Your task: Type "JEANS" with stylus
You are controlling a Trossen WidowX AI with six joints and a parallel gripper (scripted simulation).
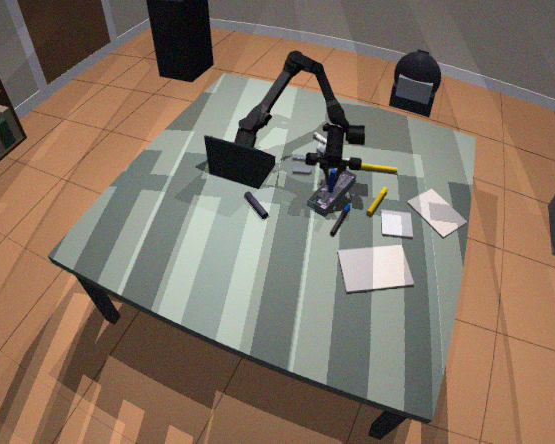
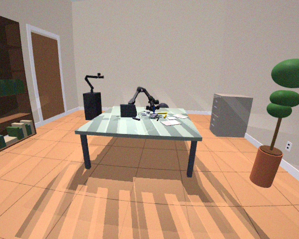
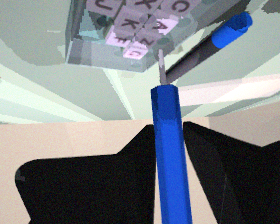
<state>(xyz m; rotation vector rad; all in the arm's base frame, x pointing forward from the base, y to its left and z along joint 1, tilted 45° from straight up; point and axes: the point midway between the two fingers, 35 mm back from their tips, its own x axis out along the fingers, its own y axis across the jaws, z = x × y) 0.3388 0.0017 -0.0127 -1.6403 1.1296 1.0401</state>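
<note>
The blue-capped black pen is 8 cm below my gripper tip, 6 cm ahead of it and 3 cm to the right of it. From my gripper tip the other things lie so: blue stylus: 1 cm below; grey stylus tip: 5 cm below.
</note>
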